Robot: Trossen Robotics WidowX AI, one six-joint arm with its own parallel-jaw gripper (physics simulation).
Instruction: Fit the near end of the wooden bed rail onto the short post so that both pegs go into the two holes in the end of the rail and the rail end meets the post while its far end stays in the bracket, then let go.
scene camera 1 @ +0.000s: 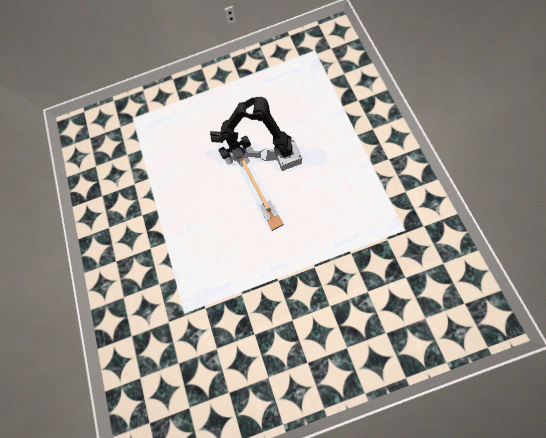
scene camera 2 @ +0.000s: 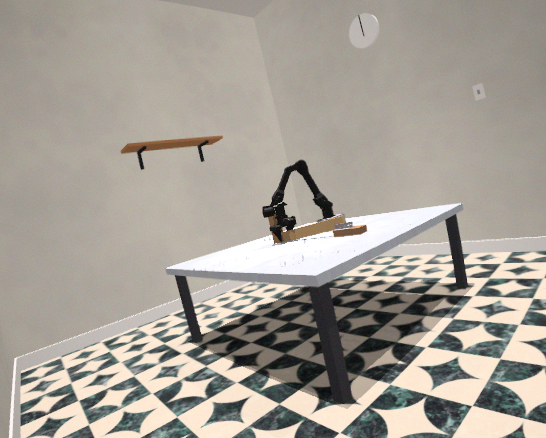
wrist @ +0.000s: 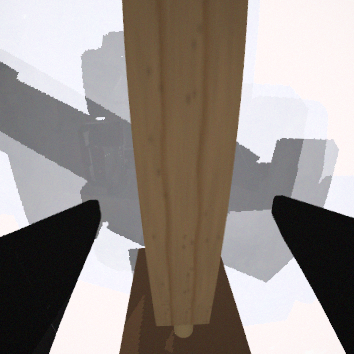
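Pixels of known places: gripper, fingertip midpoint: (scene camera 2: 286,239); arm's base at its link origin: (scene camera 1: 286,151) (scene camera 2: 329,217).
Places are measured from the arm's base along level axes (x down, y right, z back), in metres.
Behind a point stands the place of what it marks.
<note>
The wooden rail (scene camera 1: 255,182) @[x -0.005, y -0.118, z -0.229 m] (scene camera 2: 320,228) @[x 0.027, y -0.141, z -0.241 m] (wrist: 185,125) runs from the gripper to the bracket (scene camera 1: 268,209) (scene camera 2: 343,226). How its far end sits in the bracket is too small to tell. The brown post (scene camera 2: 272,221) @[x -0.056, y 0.180, z -0.303 m] (wrist: 224,312) @[x 0.034, y 0.161, z -0.294 m] stands at the rail's near end. In the wrist view one peg (wrist: 183,331) @[x 0.024, y 0.159, z -0.275 m] shows between the rail's end and the post, so a gap seems to remain visible there; the holes are hidden. My gripper (scene camera 1: 235,153) @[x 0.067, y 0.127, z -0.275 m] (scene camera 2: 283,230) @[x 0.067, y 0.127, z -0.275 m] (wrist: 187,206) @[x 0.067, y 0.127, z -0.275 m] is open, its fingers apart on either side of the rail near its end, touching neither side in the wrist view.
An orange-brown block (scene camera 1: 274,222) @[x 0.045, y -0.361, z -0.204 m] (scene camera 2: 351,230) @[x 0.054, y -0.350, z -0.241 m] lies by the bracket at the rail's far end. The arm's grey base (scene camera 1: 291,162) @[x 0.014, y -0.069, z 0.005 m] stands on the white table (scene camera 1: 325,200) @[x 0.080, y -0.333, z 0.118 m] (scene camera 2: 240,260) @[x 0.080, y 0.034, z -0.675 m], to the right of the gripper in scene camera 1. A wall shelf (scene camera 2: 170,144) hangs away from the table.
</note>
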